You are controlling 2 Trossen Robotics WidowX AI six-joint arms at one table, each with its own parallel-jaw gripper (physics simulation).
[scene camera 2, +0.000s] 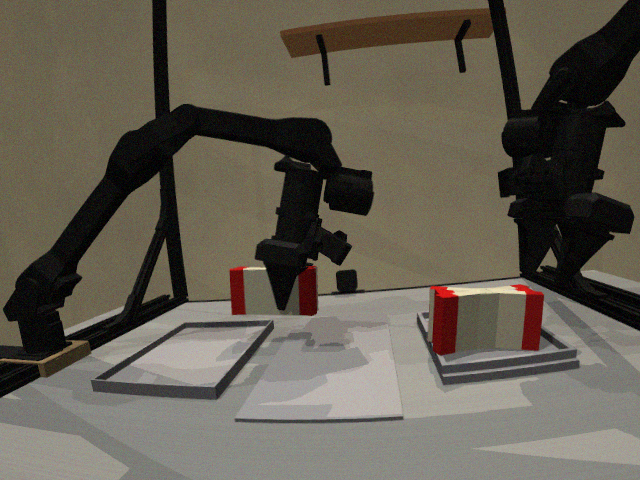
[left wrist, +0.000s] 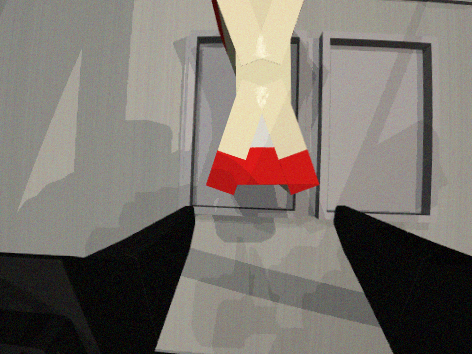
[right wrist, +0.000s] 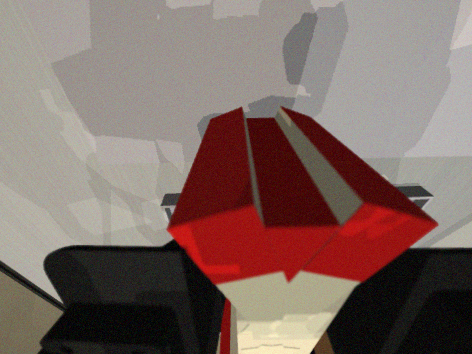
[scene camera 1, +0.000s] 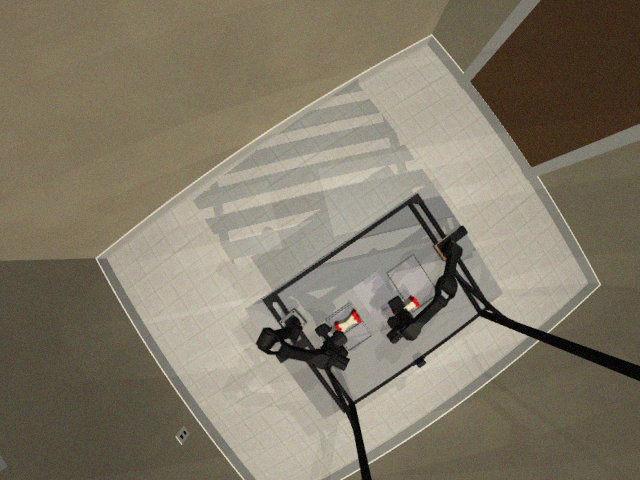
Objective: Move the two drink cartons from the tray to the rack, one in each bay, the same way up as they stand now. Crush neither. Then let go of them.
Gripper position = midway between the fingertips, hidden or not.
My left gripper (scene camera 2: 541,281) is open, with nothing in its grasp. I also see my right gripper (scene camera 2: 283,307) and a pale mat (scene camera 2: 339,369).
My left gripper is seen too in the left wrist view (left wrist: 264,214). The pale mat also shows in the right wrist view (right wrist: 144,87) and in scene camera 1 (scene camera 1: 373,293).
